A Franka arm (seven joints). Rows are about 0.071 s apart.
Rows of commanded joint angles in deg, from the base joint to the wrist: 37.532, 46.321, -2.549, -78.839, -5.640, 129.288, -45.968; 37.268, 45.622, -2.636, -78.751, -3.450, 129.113, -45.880; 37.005, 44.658, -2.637, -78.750, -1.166, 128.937, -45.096; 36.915, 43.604, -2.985, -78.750, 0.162, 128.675, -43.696; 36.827, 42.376, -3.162, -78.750, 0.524, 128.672, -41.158; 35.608, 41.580, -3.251, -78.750, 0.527, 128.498, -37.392; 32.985, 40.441, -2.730, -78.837, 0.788, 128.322, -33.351; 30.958, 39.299, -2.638, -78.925, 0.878, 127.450, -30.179; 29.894, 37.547, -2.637, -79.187, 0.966, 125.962, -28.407; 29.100, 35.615, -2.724, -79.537, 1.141, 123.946, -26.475; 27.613, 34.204, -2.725, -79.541, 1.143, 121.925, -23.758; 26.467, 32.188, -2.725, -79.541, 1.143, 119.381, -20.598
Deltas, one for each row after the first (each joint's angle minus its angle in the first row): -0.264, -0.699, -0.087, 0.088, 2.190, -0.175, 0.088; -0.527, -1.663, -0.088, 0.089, 4.474, -0.351, 0.872; -0.617, -2.717, -0.436, 0.089, 5.802, -0.613, 2.272; -0.705, -3.945, -0.613, 0.089, 6.164, -0.616, 4.810; -1.924, -4.741, -0.702, 0.089, 6.167, -0.790, 8.576; -4.547, -5.880, -0.181, 0.002, 6.428, -0.966, 12.617; -6.574, -7.022, -0.089, -0.086, 6.518, -1.838, 15.789; -7.638, -8.774, -0.088, -0.348, 6.606, -3.326, 17.561; -8.432, -10.706, -0.175, -0.698, 6.781, -5.342, 19.493; -9.919, -12.117, -0.176, -0.702, 6.783, -7.363, 22.210; -11.065, -14.133, -0.176, -0.702, 6.783, -9.907, 25.370
